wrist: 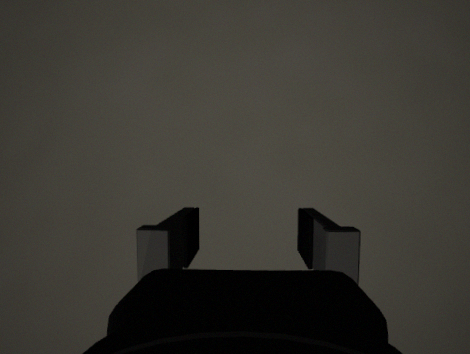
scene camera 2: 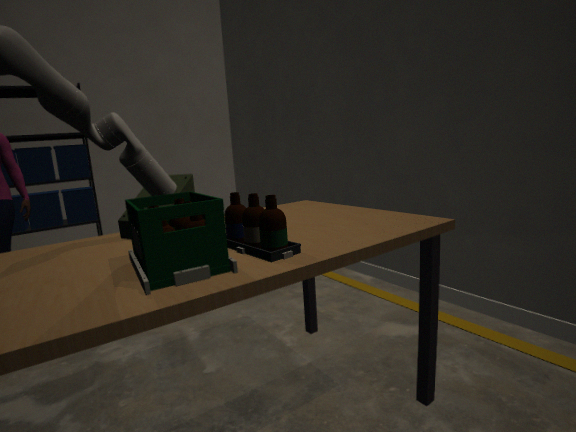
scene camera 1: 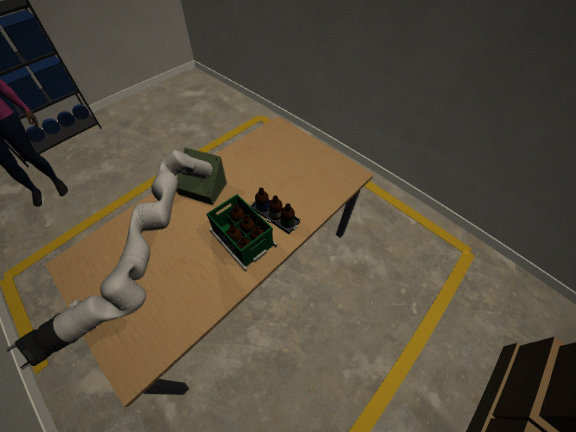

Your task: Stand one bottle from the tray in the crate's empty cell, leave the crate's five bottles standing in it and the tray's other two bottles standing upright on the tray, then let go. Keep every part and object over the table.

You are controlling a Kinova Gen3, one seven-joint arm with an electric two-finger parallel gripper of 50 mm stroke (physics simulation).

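Frame: origin at the arm's base, x ahead, y left, z up, level; centimetres.
Where they show: gripper, fingertip midpoint: (wrist: 248, 229) (scene camera 1: 16, 357); arm's base at its link origin: (scene camera 2: 166, 192) (scene camera 1: 205, 170).
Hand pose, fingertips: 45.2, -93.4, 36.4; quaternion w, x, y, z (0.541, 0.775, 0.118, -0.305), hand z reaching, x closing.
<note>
Things, the pixels of their top centre, and the offset from my fingertips, as dx, dy, dz. "*": a spot on its surface instead. Level surfaces: height alone.
- green crate at its top centre: (scene camera 2: 169, 199) (scene camera 1: 238, 220) -5.7, +81.0, -34.7
- black tray at a spot on its surface: (scene camera 2: 265, 253) * +8.8, +98.9, -50.3
- blue-labelled at its top centre: (scene camera 2: 234, 192) (scene camera 1: 261, 189) -11.5, +103.1, -36.2
- white-labelled at its top centre: (scene camera 2: 252, 193) (scene camera 1: 275, 197) -2.4, +103.9, -36.2
- green-labelled at its top centre: (scene camera 2: 270, 195) (scene camera 1: 288, 205) +5.7, +104.1, -36.2
- wooden table at its surface level: dz -52.2
A green crate (scene camera 1: 229, 241) (scene camera 2: 182, 252) stands on the table, with several brown bottles upright in its cells. Its empty cell (scene camera 1: 220, 223) is at the left corner in scene camera 1. Beside the crate, a black tray (scene camera 1: 281, 225) (scene camera 2: 265, 253) holds three upright brown bottles in a row: blue-labelled (scene camera 1: 262, 200) (scene camera 2: 235, 217), white-labelled (scene camera 1: 275, 206) (scene camera 2: 254, 220) and green-labelled (scene camera 1: 287, 215) (scene camera 2: 273, 222). My gripper (scene camera 1: 15, 357) (wrist: 248, 229) is open and empty, far from crate and tray, past the table's left end in scene camera 1. It does not show in scene camera 2.
The wooden table (scene camera 1: 320, 165) (scene camera 2: 360, 225) carries the olive sloped block (scene camera 1: 218, 182), from which my arm rises behind the crate. Metal brackets (scene camera 2: 192, 275) edge the crate's base. A person (scene camera 1: 15, 130) and a rack of blue bins stand beyond the table; walls are behind.
</note>
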